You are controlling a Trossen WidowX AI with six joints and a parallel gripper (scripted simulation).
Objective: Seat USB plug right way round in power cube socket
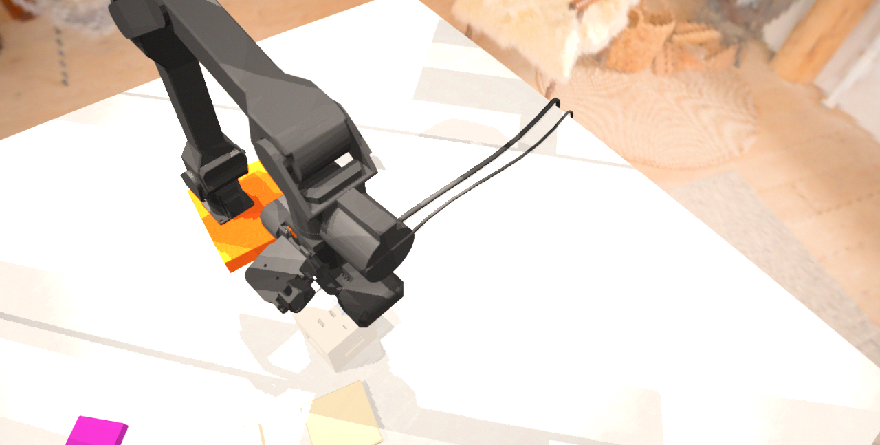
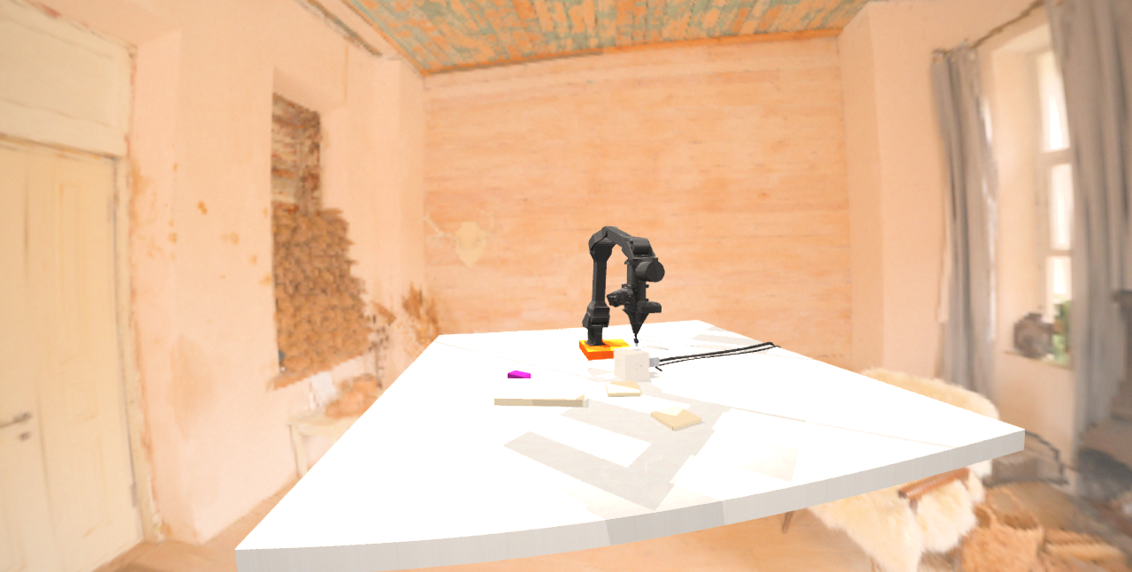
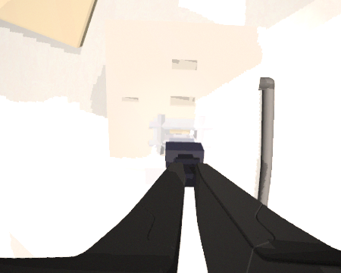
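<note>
Now: gripper tip 2 cm above the dark USB plug. The rest, counted from my gripper tip: large pale slab (4 cm ahead, 29 cm to the right, 11 cm below); then magenta block (11 cm behind, 33 cm to the right, 11 cm below).
</note>
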